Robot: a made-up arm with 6 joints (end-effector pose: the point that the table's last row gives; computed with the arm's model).
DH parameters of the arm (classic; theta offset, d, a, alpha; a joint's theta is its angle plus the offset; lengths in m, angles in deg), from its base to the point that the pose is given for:
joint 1: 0 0.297 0 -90
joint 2: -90 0 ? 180
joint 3: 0 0 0 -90
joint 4: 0 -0.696 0 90
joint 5: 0 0.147 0 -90
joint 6: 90 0 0 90
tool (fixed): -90 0 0 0
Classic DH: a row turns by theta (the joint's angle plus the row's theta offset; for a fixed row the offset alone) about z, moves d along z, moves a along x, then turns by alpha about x.
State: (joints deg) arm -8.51 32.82 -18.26 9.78 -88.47 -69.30
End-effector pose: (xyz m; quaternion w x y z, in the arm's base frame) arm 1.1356 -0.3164 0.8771 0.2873 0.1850 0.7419 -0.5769
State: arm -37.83 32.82 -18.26 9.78 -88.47 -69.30
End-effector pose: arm 0.8352 -0.8320 0.8771 0.1319 0.3667 0.6709 -0.6309
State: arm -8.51 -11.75 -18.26 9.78 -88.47 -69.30
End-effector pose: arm 0.4002 -0.2064 1.5313 0.5544 0.3714 0.5464 -0.5061
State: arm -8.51 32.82 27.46 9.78 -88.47 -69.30
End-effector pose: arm 1.3716 -0.3517 1.3628 0.5604 0.3756 0.5401 -0.5032
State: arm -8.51 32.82 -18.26 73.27 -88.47 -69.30
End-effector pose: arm 1.2399 -0.2283 0.9499 0.5046 -0.2685 0.5321 -0.6246
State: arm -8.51 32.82 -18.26 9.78 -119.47 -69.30
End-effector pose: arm 1.1356 -0.3164 0.8771 0.0625 0.0473 0.7883 -0.6103
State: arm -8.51 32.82 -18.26 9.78 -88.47 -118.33
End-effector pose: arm 1.1356 -0.3164 0.8771 0.1846 0.2875 0.4356 -0.8328
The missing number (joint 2, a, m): 1.316
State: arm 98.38 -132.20 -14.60 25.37 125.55 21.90
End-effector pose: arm 0.3286 -1.3194 0.0006 0.2468 -0.5427 0.6245 0.5045
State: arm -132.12 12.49 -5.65 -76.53 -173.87 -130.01
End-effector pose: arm -0.6300 -0.6457 1.2293 0.4750 -0.7952 -0.3743 0.0438
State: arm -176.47 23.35 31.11 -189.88 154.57 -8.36
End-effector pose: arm -1.1966 -0.2189 1.6242 0.9590 -0.0240 0.2822 -0.0044
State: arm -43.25 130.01 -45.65 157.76 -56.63 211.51
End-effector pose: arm 0.3250 -0.1189 -0.6572 0.4471 0.1156 0.8802 -0.1095
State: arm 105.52 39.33 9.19 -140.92 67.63 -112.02
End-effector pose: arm -0.4817 1.3082 0.8853 0.0413 0.8851 0.0923 -0.4544
